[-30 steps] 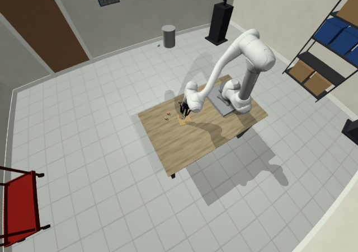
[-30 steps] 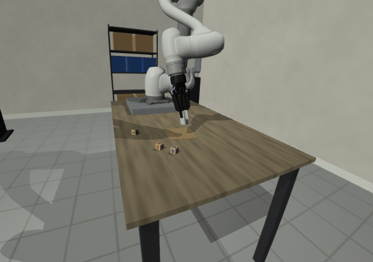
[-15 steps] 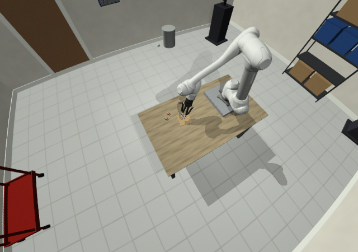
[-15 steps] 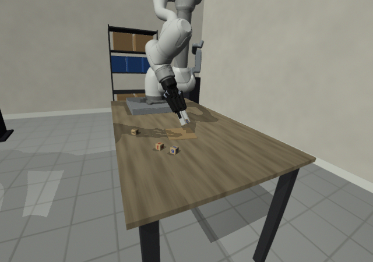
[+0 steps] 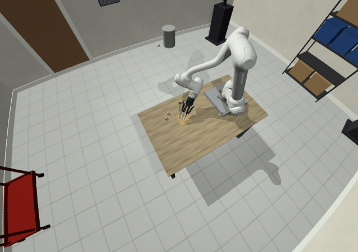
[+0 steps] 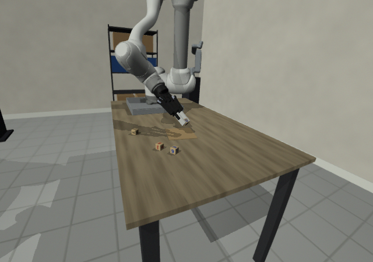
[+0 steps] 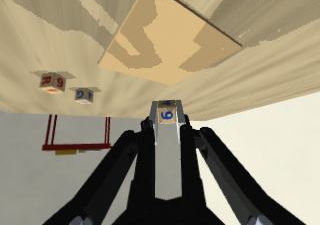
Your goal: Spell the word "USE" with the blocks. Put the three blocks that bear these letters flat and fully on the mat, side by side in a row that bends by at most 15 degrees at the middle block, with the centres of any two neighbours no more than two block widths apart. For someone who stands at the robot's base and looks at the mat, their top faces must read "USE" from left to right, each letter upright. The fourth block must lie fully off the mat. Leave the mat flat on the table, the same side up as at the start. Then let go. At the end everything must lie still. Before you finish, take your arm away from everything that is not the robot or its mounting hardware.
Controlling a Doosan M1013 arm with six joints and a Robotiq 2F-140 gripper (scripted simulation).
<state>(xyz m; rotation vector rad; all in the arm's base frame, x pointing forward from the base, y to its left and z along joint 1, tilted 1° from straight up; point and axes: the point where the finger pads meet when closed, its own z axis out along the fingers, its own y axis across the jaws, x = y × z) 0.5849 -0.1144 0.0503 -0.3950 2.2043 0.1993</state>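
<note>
Right now my hand is 9 cm above the tan mat and 1 cm past it.
</note>
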